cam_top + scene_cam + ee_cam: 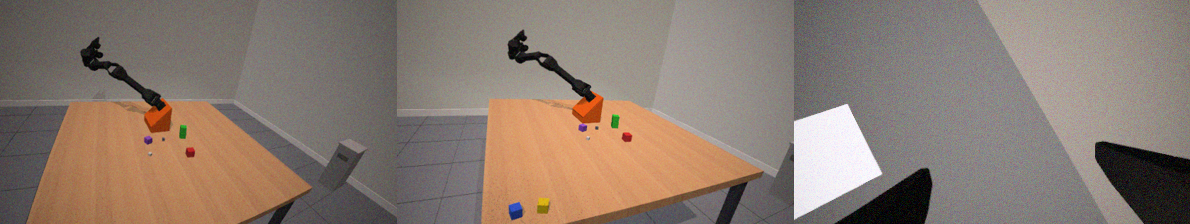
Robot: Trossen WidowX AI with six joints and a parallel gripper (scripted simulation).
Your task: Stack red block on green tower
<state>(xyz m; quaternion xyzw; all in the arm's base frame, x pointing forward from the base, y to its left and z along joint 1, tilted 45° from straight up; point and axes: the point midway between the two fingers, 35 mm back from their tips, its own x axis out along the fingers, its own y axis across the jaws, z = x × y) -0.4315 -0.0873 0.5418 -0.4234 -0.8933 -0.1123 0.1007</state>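
Now: gripper tip 820 mm short of the red block, 510 mm to the right of it and 490 mm above it. From my gripper tip the other things lie so: blue cube (1210 mm ahead, 500 mm below, 130 mm to the right); then yellow cube (1210 mm ahead, 500 mm below, 50 mm to the right); then purple cube (650 mm ahead, 500 mm below, 300 mm to the left).
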